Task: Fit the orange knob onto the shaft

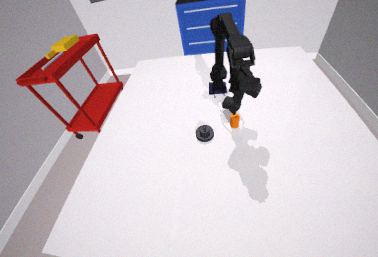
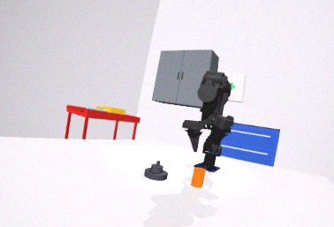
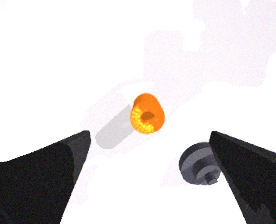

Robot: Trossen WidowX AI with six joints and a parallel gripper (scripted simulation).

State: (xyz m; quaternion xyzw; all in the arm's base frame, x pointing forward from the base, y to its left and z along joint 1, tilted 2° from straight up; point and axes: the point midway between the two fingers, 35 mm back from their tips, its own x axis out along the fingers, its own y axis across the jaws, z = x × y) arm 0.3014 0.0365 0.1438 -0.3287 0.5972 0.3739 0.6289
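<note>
Right now my gripper tip is 1 cm to the left of the orange knob and 9 cm above it. Also, from my gripper tip: round dark pedestal: 3 cm ahead, 15 cm to the right, 9 cm below.
</note>
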